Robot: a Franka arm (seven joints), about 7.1 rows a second.
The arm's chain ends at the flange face. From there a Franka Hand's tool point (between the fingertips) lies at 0.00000 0.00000 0.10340 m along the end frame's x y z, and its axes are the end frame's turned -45 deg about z.
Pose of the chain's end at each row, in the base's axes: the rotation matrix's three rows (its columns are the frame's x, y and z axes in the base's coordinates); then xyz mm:
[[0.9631 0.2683 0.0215], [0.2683 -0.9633 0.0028], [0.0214 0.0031 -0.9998]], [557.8 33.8 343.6]
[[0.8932 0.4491 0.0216], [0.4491 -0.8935 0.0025], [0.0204 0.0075 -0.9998]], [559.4 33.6 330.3]
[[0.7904 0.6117 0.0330], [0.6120 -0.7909 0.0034], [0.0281 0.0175 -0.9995]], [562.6 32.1 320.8]
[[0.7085 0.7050 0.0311], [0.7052 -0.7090 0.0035], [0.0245 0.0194 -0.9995]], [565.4 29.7 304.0]
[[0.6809 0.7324 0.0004], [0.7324 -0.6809 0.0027], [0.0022 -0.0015 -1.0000]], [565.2 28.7 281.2]
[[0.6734 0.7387 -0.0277], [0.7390 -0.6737 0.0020], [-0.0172 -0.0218 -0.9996]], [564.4 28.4 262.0]
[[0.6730 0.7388 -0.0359], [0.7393 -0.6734 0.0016], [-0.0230 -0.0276 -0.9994]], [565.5 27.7 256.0]
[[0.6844 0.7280 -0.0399], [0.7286 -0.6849 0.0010], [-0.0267 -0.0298 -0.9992]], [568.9 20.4 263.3]
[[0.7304 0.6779 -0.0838], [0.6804 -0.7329 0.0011], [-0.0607 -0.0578 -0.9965]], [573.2 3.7 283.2]
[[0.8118 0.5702 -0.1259], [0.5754 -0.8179 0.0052], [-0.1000 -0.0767 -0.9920]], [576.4 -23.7 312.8]
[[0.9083 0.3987 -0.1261], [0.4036 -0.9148 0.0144], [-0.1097 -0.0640 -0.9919]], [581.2 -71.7 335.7]
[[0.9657 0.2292 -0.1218], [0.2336 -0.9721 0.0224], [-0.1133 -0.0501 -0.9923]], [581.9 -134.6 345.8]
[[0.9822 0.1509 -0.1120], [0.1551 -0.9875 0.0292], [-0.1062 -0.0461 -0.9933]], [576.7 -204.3 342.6]
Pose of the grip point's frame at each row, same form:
[[0.4913 0.8707 0.0215], [0.8709 -0.4914 0.0028], [0.0129 0.0173 -0.9998]], [560.0 34.1 240.2]
[[0.3140 0.9491 0.0216], [0.9494 -0.3142 0.0025], [0.0091 0.0197 -0.9998]], [561.6 33.9 226.9]
[[0.1264 0.9914 0.0330], [0.9920 -0.1265 0.0034], [0.0075 0.0322 -0.9995]], [566.0 32.5 217.5]
[[0.0025 0.9995 0.0311], [1.0000 -0.0027 0.0035], [0.0036 0.0310 -0.9995]], [568.6 30.1 200.7]
[[-0.0364 0.9994 0.0004], [0.9994 0.0364 0.0027], [0.0026 0.0005 -1.0000]], [565.2 29.0 177.8]
[[-0.0462 0.9985 -0.0277], [0.9989 0.0462 0.0020], [0.0033 -0.0276 -0.9996]], [561.5 28.6 158.6]
[[-0.0465 0.9983 -0.0359], [0.9989 0.0466 0.0016], [0.0033 -0.0358 -0.9994]], [561.8 27.9 152.7]
[[-0.0308 0.9987 -0.0399], [0.9995 0.0309 0.0010], [0.0022 -0.0400 -0.9992]], [564.8 20.5 160.0]
[[0.0371 0.9958 -0.0838], [0.9994 -0.0371 0.0011], [-0.0021 -0.0838 -0.9965]], [564.5 3.8 180.2]
[[0.1708 0.9772 -0.1259], [0.9852 -0.1715 0.0052], [-0.0165 -0.1249 -0.9920]], [563.4 -23.2 210.2]
[[0.3603 0.9242 -0.1261], [0.9322 -0.3615 0.0144], [-0.0323 -0.1228 -0.9919]], [568.2 -70.2 233.1]
[[0.5208 0.8449 -0.1218], [0.8526 -0.5222 0.0224], [-0.0447 -0.1155 -0.9923]], [569.3 -132.3 243.2]
[[0.5878 0.8012 -0.1120], [0.8079 -0.5886 0.0292], [-0.0425 -0.1077 -0.9933]], [565.1 -201.3 239.9]

